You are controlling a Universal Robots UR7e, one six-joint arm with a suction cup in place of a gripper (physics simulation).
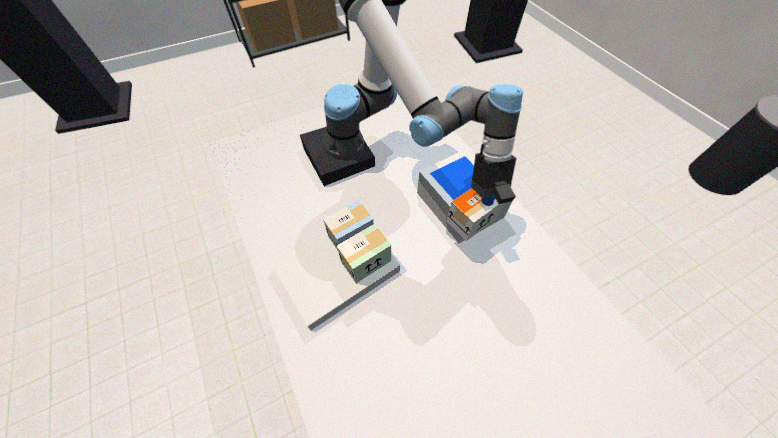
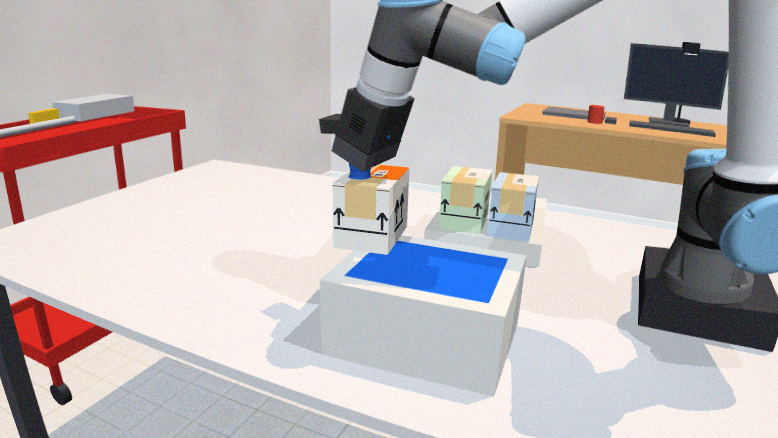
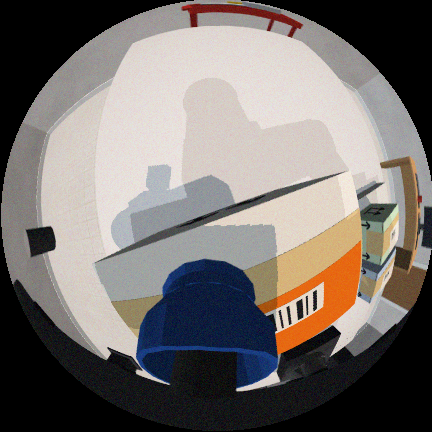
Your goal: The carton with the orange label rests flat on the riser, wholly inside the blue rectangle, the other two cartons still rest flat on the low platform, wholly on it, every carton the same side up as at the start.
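Frame: origin at the arm's base, x ahead, y left, z up, level; centimetres.
Seen in the pictures: hand, tool point: [image 1: 487,204] [image 2: 356,180] [image 3: 213,274]; arm's base, link origin: [image 1: 344,144] [image 2: 705,282] [image 3: 304,364].
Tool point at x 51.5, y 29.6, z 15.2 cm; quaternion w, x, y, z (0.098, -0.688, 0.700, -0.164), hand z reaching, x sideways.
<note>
Offsets run from my tool point to a thing's top centre.
The white carton with the orange label @(dx -1.8, dy -2.0, dz +0.7 cm) [image 1: 481,220] [image 2: 362,239] [image 3: 320,230] is upright at one end of the riser @(dx -15.2, dy +2.8, dz -9.6 cm) [image 1: 433,196] [image 2: 408,337]. It reaches past the edge of the blue rectangle @(dx -15.2, dy +2.8, dz -9.6 cm) [image 1: 449,173] [image 2: 468,277]; whether its bottom touches the riser is unclear. My suction cup [image 1: 488,200] [image 2: 359,171] [image 3: 207,310] is pressed on the carton's top beside the label and holds it. The green carton @(dx -2.5, dy -36.1, dz -6.5 cm) [image 1: 372,265] [image 2: 462,217] [image 3: 380,217] and the light blue carton @(dx -12.6, dy -37.9, dz -6.5 cm) [image 1: 356,212] [image 2: 511,231] [image 3: 377,280] stand upright, side by side, on the low platform @(dx -5.0, dy -45.2, dz -16.8 cm) [image 1: 315,296] [image 2: 527,256].
The robot's black base [image 1: 323,163] [image 2: 702,321] stands on the table near the riser. A red cart [image 2: 108,130], a wooden desk [image 2: 598,152] with a monitor [image 2: 675,76], and dark columns [image 1: 495,27] [image 1: 59,59] stand beyond the table.
</note>
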